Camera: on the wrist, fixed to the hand. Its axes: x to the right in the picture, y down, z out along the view.
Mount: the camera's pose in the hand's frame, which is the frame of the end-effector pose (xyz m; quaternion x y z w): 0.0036 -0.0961 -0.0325 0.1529 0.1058 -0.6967 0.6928
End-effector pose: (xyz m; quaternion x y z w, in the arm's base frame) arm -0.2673 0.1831 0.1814 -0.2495 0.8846 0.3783 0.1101
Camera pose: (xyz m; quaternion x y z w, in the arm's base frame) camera -0.2201 0.1016 0.1434 -0.8124 0.5085 0.0237 0.2844
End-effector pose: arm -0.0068 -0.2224 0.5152 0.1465 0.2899 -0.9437 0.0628
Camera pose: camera -0.0220 -0.1250 0.5392 -0.0090 -0.1653 0.7264 0.6671
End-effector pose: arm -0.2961 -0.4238 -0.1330 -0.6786 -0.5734 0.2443 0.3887
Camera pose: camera -0.3266 -0.4245 -0.0362 -0.0371 -0.7916 -0.0857 0.6039
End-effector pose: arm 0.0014 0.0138 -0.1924 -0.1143 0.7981 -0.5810 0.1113
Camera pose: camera -0.0070 0.0133 -0.0912 0.5568 -0.3962 0.6142 0.3947
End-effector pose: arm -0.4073 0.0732 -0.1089 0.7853 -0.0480 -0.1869 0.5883
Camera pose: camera -0.4065 0.1307 -0.1925 0.6872 0.5475 -0.4489 0.1624
